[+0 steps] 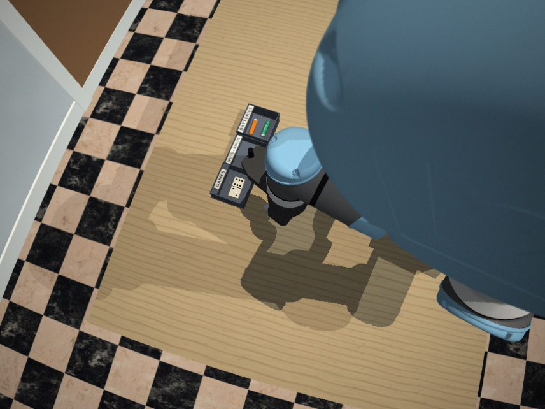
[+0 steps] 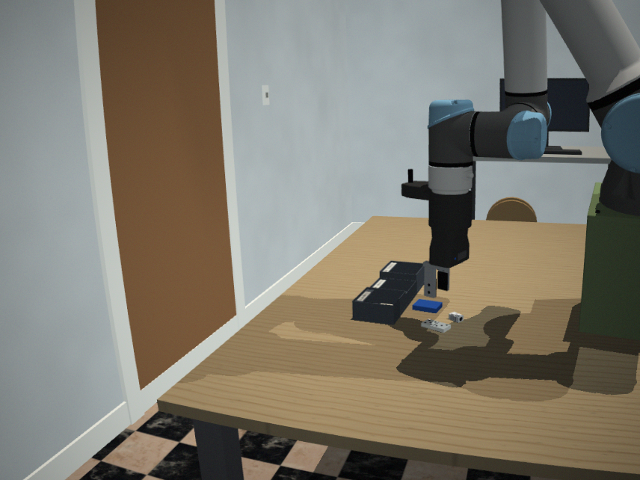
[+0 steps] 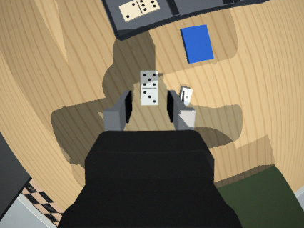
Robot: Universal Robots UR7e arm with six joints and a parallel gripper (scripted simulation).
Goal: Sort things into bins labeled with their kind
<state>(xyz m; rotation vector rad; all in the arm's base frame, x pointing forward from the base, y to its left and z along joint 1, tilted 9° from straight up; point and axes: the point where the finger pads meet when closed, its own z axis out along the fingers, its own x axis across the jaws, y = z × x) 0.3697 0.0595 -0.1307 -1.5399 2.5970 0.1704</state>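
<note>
The grey metal piece lies 4 cm behind my hand, 4 cm to the right of it and 8 cm below it. Round my hand: dark three-part bin 10 cm ahead, 13 cm to the right, 6 cm below; then blue flat block 2 cm ahead, 9 cm to the right, 8 cm below; then green battery 7 cm ahead, 21 cm to the right, 7 cm below.
</note>
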